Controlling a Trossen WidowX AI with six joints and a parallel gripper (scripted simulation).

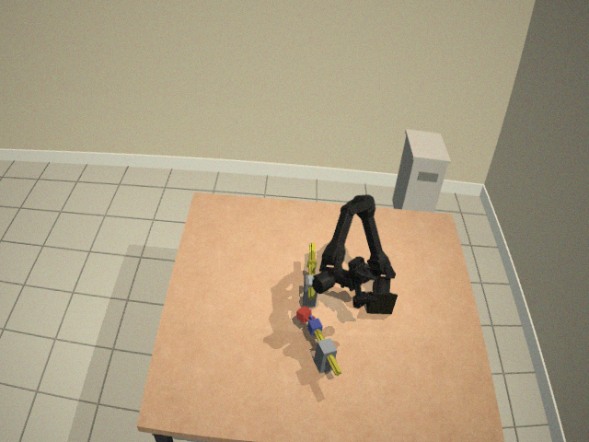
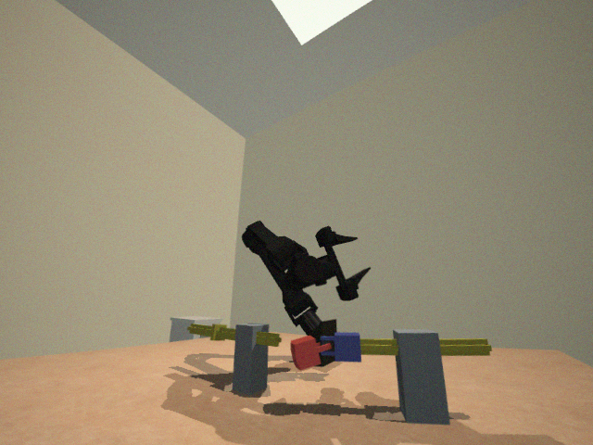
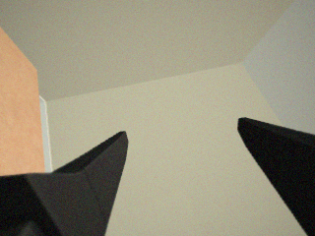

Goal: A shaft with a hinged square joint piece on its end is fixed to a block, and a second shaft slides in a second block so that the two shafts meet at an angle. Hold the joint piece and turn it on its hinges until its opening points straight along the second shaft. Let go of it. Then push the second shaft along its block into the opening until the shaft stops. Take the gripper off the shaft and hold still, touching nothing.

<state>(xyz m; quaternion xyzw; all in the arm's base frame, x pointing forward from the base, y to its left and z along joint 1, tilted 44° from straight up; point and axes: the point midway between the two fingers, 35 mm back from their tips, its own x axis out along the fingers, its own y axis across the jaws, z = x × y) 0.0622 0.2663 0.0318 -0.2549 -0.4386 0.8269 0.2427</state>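
Right now the red joint piece is 23 cm ahead of my gripper tip, 20 cm below it and 2 cm to the right of it.
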